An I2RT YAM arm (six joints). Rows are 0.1 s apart.
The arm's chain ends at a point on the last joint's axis. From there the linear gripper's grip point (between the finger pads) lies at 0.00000 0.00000 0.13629 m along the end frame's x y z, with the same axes.
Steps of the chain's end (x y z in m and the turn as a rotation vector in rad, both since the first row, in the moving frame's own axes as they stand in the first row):
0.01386 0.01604 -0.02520 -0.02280 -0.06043 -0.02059
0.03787 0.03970 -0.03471 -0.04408 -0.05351 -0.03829
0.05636 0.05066 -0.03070 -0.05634 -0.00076 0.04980
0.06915 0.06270 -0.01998 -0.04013 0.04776 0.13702
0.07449 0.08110 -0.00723 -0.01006 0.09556 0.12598
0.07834 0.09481 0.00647 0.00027 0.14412 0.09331
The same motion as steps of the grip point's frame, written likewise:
0.00566 0.01923 -0.02548 -0.02280 -0.06043 -0.02059
0.03070 0.04584 -0.03504 -0.04408 -0.05351 -0.03829
0.05607 0.05833 -0.03092 -0.05634 -0.00076 0.04980
0.07526 0.06859 -0.02024 -0.04013 0.04776 0.13702
0.08737 0.08328 -0.00786 -0.01006 0.09556 0.12598
0.09789 0.09569 0.00506 0.00027 0.14412 0.09331

